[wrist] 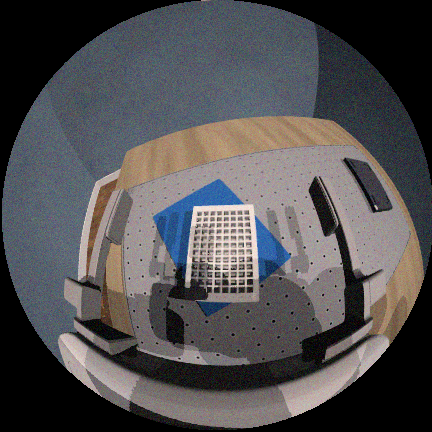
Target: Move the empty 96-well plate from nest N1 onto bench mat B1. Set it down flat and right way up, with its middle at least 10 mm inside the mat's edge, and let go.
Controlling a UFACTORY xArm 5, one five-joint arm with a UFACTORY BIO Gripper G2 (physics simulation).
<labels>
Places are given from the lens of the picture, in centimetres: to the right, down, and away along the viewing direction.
white 96-well plate (222, 266): 1, 6, 17
dark nest (368, 181): 36, -8, 22
blue bench mat (173, 222): -6, 1, 22
The marked spots on the blue bench mat and the white 96-well plate are 10 cm apart.
</labels>
